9 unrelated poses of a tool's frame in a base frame.
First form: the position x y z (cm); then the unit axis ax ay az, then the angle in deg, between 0 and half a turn.
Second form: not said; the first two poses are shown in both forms.
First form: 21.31 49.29 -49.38 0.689 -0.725 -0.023 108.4
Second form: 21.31 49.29 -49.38 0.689 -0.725 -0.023 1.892
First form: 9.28 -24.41 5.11 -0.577 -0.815 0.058 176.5
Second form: 9.28 -24.41 5.11 -0.577 -0.815 0.058 3.081
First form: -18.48 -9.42 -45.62 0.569 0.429 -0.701 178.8
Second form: -18.48 -9.42 -45.62 0.569 0.429 -0.701 3.121
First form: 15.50 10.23 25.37 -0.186 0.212 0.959 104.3
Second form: 15.50 10.23 25.37 -0.186 0.212 0.959 1.820
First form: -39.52 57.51 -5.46 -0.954 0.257 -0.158 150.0
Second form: -39.52 57.51 -5.46 -0.953 0.257 -0.158 2.618
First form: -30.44 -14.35 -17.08 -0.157 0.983 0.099 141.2
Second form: -30.44 -14.35 -17.08 -0.157 0.983 0.099 2.464
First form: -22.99 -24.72 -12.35 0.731 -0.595 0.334 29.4
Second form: -22.99 -24.72 -12.35 0.731 -0.595 0.334 0.513
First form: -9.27 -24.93 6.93 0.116 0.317 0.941 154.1
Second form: -9.27 -24.93 6.93 0.116 0.317 0.941 2.690
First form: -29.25 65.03 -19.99 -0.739 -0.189 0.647 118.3
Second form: -29.25 65.03 -19.99 -0.739 -0.189 0.647 2.065
